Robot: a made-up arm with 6 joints.
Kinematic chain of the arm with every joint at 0, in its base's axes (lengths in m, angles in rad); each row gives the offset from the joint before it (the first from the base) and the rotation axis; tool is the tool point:
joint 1: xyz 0 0 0.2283 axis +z
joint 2: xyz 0 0 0 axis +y
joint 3: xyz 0 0 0.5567 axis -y
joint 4: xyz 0 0 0 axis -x
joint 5: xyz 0.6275 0 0 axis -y
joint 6: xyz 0 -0.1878 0 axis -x
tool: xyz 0 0 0
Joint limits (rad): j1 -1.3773..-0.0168 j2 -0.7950..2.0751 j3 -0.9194..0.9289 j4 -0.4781..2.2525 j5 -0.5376..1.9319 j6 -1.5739..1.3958
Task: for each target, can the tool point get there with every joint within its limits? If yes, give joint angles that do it. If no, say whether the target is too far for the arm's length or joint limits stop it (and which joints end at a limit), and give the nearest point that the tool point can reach.
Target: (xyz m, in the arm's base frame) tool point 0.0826 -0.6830 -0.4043
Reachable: yes | joints -1.1988 1.5887 0.0701 0.4229 0.2210 0.0095
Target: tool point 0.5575 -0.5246 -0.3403
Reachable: yes | joints -0.5157 1.5131 0.1685 0.2608 1.0456 0.4562
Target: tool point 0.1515 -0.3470 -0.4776
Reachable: yes | joints -0.6403 1.7817 -0.1461 0.0211 0.5864 0.5921
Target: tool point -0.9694 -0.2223 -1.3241
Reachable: no: too far | nearest point -0.1309 -0.3084 -0.6320 | short by 1.091 m
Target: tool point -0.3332 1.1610 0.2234
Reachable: no: joint limits stop it (at a limit: joint 1, joint 2, joint 3, joint 4) | nearest point -0.1917 0.1112 -0.0472 | short by 1.093 m
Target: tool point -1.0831 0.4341 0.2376
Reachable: no: joint limits stop it (at a limit: joint 2, joint 3, joint 4) | nearest point -0.2057 0.0824 -0.0472 | short by 0.987 m
